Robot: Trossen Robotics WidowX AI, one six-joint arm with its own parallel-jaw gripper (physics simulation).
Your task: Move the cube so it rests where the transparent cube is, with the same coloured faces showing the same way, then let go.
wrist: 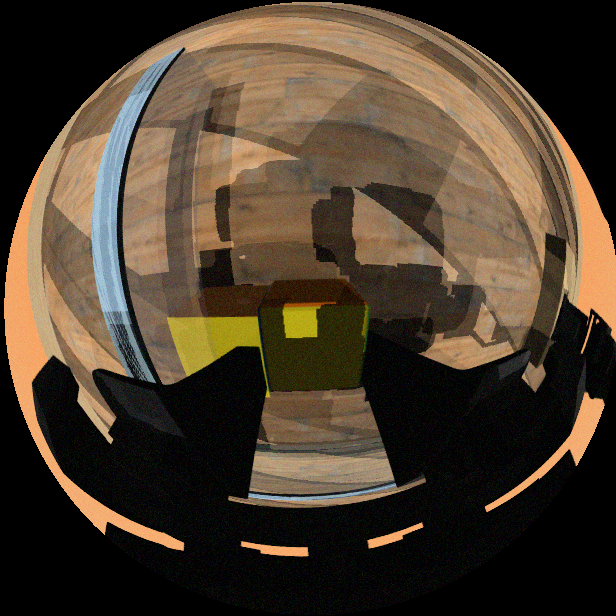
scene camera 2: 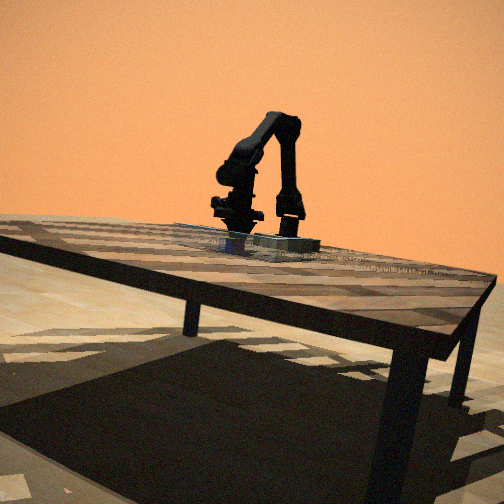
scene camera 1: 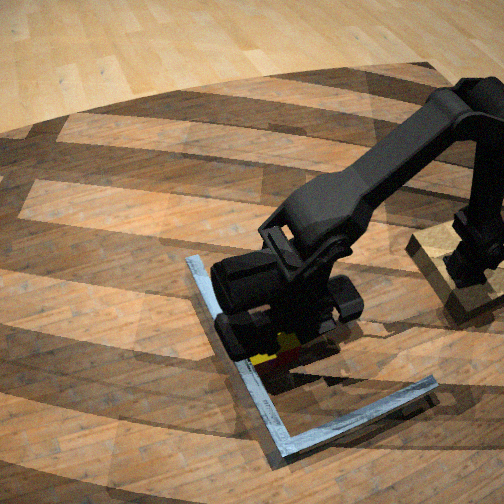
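My gripper (scene camera 1: 286, 341) (scene camera 2: 235, 234) (wrist: 314, 344) points down and is shut on the cube (scene camera 1: 289, 344) (scene camera 2: 234, 245) (wrist: 321, 367). The cube shows a yellow face toward the wrist camera, a dark red side and, in scene camera 2, a bluish side. It sits low at the table top. The transparent cube (scene camera 1: 261, 358) (wrist: 209, 339) shows as a bright yellow patch just left of the held cube, partly overlapping it and touching the bracket's long arm. The cube's underside is hidden.
An L-shaped grey metal bracket (scene camera 1: 270, 415) (wrist: 109, 229) lies on the wooden table (scene camera 1: 125, 300) (scene camera 2: 350, 320), its corner toward the front. The arm's base block (scene camera 1: 435, 250) (scene camera 2: 295, 244) stands to the right. Striped shadows cross the table.
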